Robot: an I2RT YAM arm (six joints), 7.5 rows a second.
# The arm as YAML. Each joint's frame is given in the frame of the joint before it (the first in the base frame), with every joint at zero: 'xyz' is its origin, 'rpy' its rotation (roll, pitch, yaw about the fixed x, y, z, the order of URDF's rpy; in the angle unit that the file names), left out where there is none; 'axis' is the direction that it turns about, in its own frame. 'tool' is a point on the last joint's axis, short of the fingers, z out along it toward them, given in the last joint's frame.
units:
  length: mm
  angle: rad
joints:
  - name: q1
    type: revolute
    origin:
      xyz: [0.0, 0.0, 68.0]
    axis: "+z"
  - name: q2
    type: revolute
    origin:
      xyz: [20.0, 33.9, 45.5]
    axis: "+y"
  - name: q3
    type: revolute
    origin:
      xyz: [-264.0, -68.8, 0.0]
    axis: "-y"
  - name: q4
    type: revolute
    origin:
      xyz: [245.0, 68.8, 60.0]
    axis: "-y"
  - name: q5
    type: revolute
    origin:
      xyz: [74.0, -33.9, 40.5]
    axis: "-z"
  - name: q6
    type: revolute
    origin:
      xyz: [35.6, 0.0, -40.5]
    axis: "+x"
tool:
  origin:
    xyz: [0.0, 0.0, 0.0]
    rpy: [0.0, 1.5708, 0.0]
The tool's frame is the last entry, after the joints.
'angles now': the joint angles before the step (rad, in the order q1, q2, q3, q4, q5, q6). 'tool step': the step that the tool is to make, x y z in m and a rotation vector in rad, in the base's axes. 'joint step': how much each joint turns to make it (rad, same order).
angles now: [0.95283, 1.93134, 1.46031, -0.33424, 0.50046, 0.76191]
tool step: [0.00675, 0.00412, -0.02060, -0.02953, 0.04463, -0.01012]
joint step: [-0.00800, 0.05923, 0.01662, -0.01513, -0.01270, 0.01633]
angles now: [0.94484, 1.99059, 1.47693, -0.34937, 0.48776, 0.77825]
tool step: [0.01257, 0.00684, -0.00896, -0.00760, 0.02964, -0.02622]
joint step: [-0.01418, 0.06595, 0.07049, -0.03958, -0.00729, 0.02445]
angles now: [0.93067, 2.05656, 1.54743, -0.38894, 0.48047, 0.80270]
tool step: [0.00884, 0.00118, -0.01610, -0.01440, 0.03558, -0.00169]
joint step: [-0.01559, 0.04879, 0.01845, -0.00312, -0.02407, 0.00111]
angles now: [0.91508, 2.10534, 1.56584, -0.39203, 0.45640, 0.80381]
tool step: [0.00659, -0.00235, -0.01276, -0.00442, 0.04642, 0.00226]
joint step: [-0.01715, 0.03095, 0.00632, -0.00932, -0.03879, 0.00436]
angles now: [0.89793, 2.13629, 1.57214, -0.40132, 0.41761, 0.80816]
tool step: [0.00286, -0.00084, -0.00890, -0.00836, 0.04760, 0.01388]
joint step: [-0.00874, 0.02334, 0.01091, -0.02342, -0.03905, -0.00127]
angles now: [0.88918, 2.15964, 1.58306, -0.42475, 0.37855, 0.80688]
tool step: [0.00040, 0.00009, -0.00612, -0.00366, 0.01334, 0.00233]
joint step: [-0.00117, 0.01200, -0.00305, 0.00328, -0.00867, 0.00144]
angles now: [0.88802, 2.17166, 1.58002, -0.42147, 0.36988, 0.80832]
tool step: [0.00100, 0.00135, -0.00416, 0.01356, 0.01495, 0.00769]
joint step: [-0.00141, 0.01105, 0.00147, 0.00954, -0.02192, 0.00315]
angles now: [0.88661, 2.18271, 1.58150, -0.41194, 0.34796, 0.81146]
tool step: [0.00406, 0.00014, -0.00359, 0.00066, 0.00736, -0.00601]
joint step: [-0.00695, 0.01620, 0.01297, -0.00180, -0.00569, 0.00257]
